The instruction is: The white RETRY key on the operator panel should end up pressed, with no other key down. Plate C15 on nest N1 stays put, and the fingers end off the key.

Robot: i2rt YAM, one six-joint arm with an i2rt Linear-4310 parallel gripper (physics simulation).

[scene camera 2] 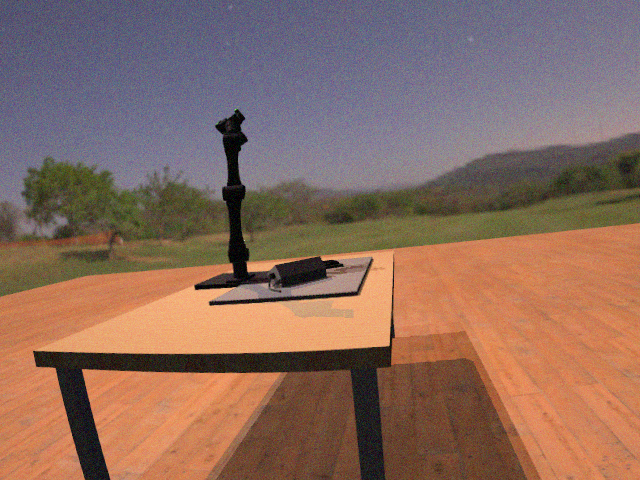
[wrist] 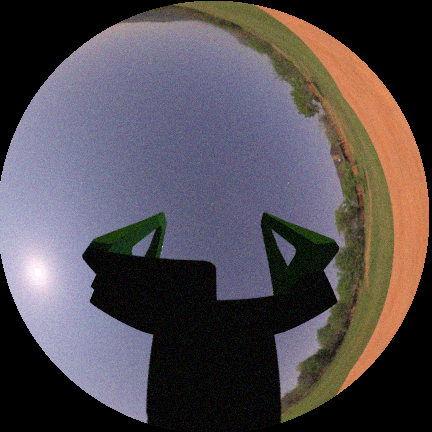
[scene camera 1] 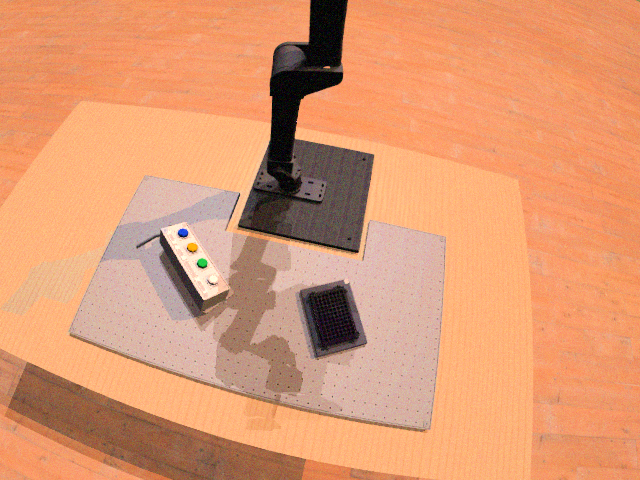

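Seen in the pictures: gripper, between the fingertips: [scene camera 2: 228,115] [wrist: 213,217]; arm's base, origin of its link: [scene camera 2: 241,279] [scene camera 1: 290,186].
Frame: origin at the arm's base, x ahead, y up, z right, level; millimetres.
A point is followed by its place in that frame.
The operator panel [scene camera 1: 192,264] @[y 68, x 306, z 152 mm] [scene camera 2: 300,272] @[y 36, x 321, z 205 mm] is a long box with a light top, standing aslant on the left of the grey board. Its white key [scene camera 1: 212,279] @[y 66, x 328, z 93 mm] is at the end nearest the viewer in scene camera 1; green [scene camera 1: 202,263] @[y 66, x 297, z 130 mm], orange [scene camera 1: 192,247] @[y 66, x 265, z 170 mm] and blue [scene camera 1: 183,233] @[y 66, x 236, z 207 mm] keys follow in a row. How far each key is down cannot be told. A dark gridded plate [scene camera 1: 333,316] @[y 21, x 335, z -191 mm] lies on a dark nest [scene camera 1: 318,351] @[y 8, x 419, z -175 mm] right of the panel; no label is readable. My gripper [wrist: 213,217] @[y 792, x -74, z -254 mm] has green fingers wide open and empty, high above the table, pointing at the sky.
The arm stands on a black base plate [scene camera 1: 336,206] @[y -1, x 34, z -141 mm] [scene camera 2: 217,281] @[y 3, x -98, z 39 mm] at the back middle of the wooden table [scene camera 1: 480,310] @[y -17, x 237, z -580 mm] [scene camera 2: 206,330] @[y -17, x 193, z 788 mm]. The grey perforated board [scene camera 1: 403,361] @[y -4, x 403, z -376 mm] [scene camera 2: 341,287] @[y -3, x 494, z 375 mm] bears the panel and nest. A short dark cable [scene camera 1: 148,240] @[y 1, x 257, z 337 mm] leaves the panel's far end.
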